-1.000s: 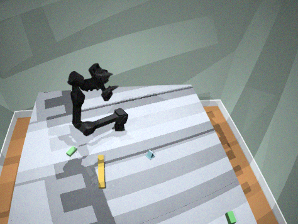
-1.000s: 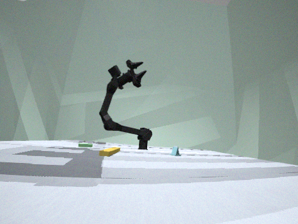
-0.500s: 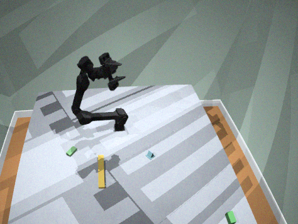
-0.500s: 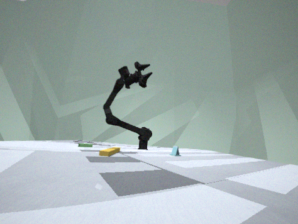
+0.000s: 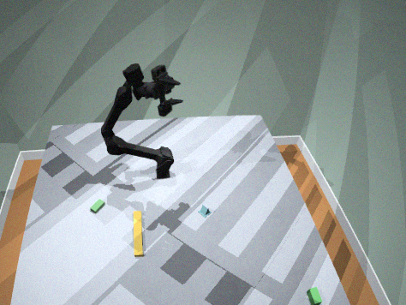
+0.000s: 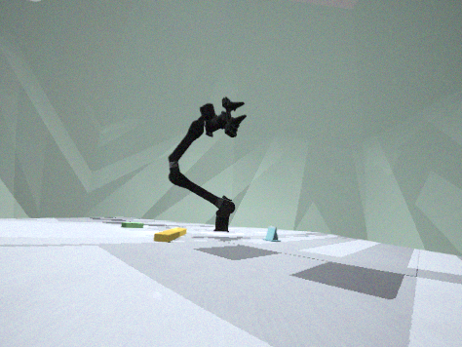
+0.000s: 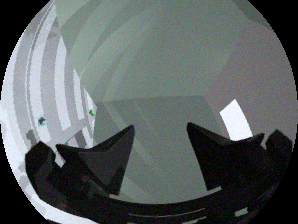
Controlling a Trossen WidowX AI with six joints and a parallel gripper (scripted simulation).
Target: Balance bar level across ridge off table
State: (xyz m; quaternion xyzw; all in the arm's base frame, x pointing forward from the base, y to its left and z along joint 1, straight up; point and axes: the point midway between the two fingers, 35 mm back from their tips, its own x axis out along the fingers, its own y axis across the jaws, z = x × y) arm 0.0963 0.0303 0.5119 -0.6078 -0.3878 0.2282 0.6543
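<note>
Now: the yellow bar 51 cm below my gripper tip, 22 cm ahead of it and 19 cm to the right of it.
</note>
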